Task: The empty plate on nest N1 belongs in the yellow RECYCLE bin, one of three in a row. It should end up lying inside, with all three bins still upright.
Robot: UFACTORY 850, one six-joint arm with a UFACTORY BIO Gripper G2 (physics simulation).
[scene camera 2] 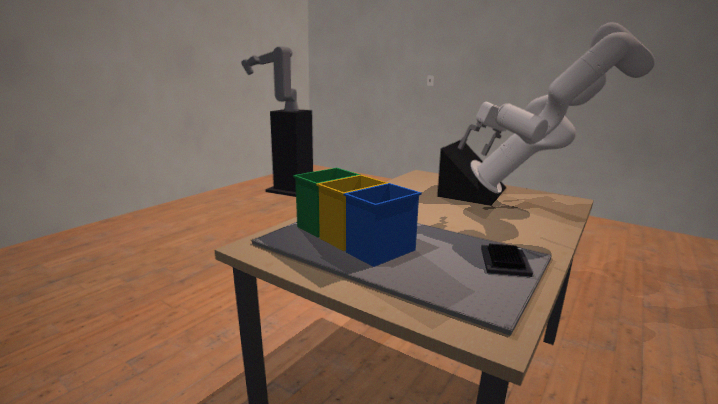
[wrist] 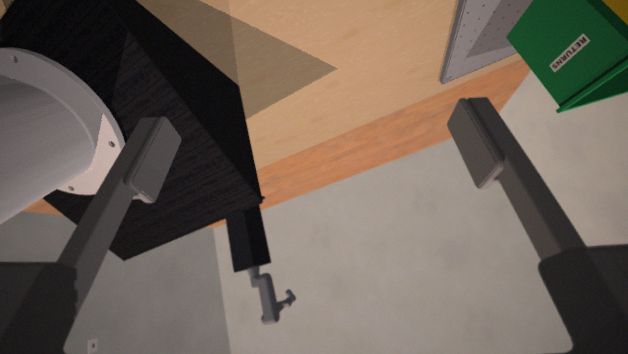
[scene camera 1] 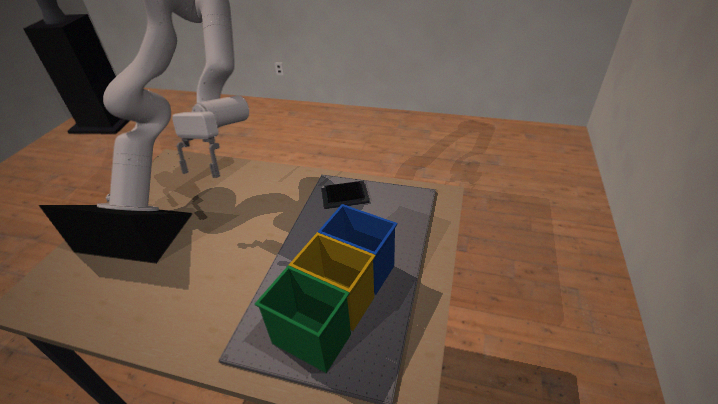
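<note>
A black plate [scene camera 1: 344, 191] [scene camera 2: 506, 255] lies on the dark nest [scene camera 1: 328, 204] [scene camera 2: 522, 272] at one end of the grey board; the nest's label cannot be read. The yellow bin [scene camera 1: 362, 296] [scene camera 2: 332, 216] stands upright in the middle of the row, between the green bin [scene camera 1: 303, 336] [scene camera 2: 306, 206] [wrist: 560, 45] and the blue bin [scene camera 1: 385, 261] [scene camera 2: 381, 226], both upright. My gripper [scene camera 1: 199, 170] [scene camera 2: 472, 148] [wrist: 317, 150] is wide open and empty, high above the table near the arm's base, well away from plate and bins. The yellow bin's floor is partly hidden.
The grey perforated board [scene camera 1: 371, 374] [scene camera 2: 451, 296] [wrist: 451, 60] lies on the wooden table [scene camera 1: 165, 321] [scene camera 2: 361, 311] [wrist: 295, 30]. The black wedge base [scene camera 1: 115, 233] [scene camera 2: 456, 175] [wrist: 200, 85] carries the arm. The blue bin stands between the nest and the yellow bin. A second arm [scene camera 2: 283, 75] [wrist: 269, 300] stands on a far pedestal.
</note>
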